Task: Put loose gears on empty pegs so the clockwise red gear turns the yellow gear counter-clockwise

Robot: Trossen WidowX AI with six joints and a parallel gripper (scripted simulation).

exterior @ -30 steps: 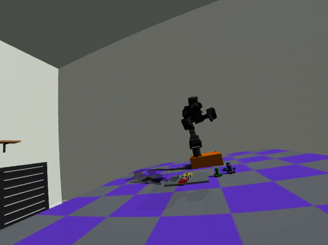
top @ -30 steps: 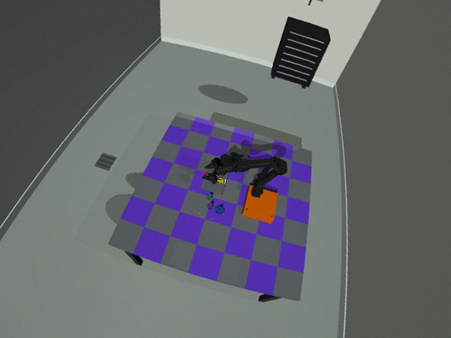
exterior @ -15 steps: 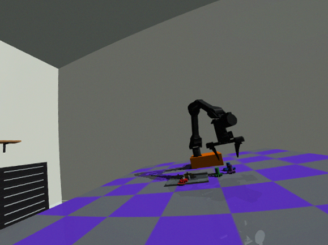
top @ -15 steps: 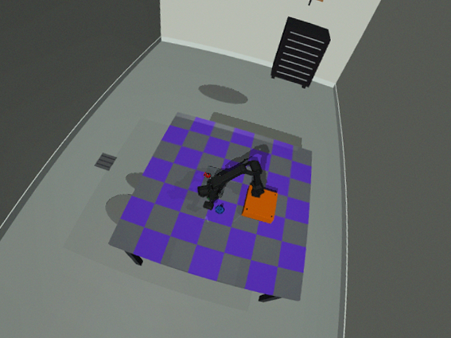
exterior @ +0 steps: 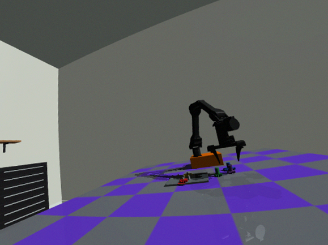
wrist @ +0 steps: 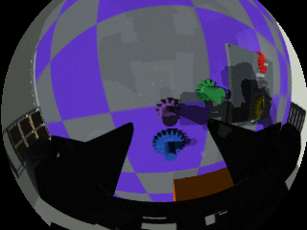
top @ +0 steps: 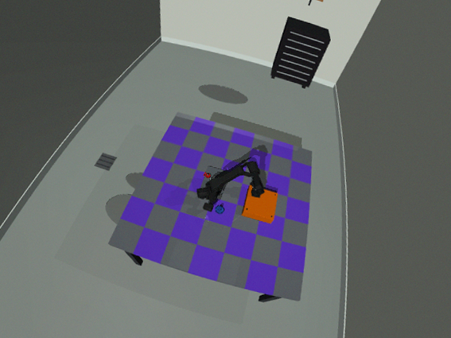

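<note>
Now: gripper tip 40 mm above the purple gear. From my gripper tip the other things lie so: yellow gear: 30 mm behind, 230 mm to the right, 40 mm below; green gear: 20 mm ahead, 70 mm to the right, 40 mm below; blue gear: 70 mm behind, 10 mm to the left, 40 mm below.
</note>
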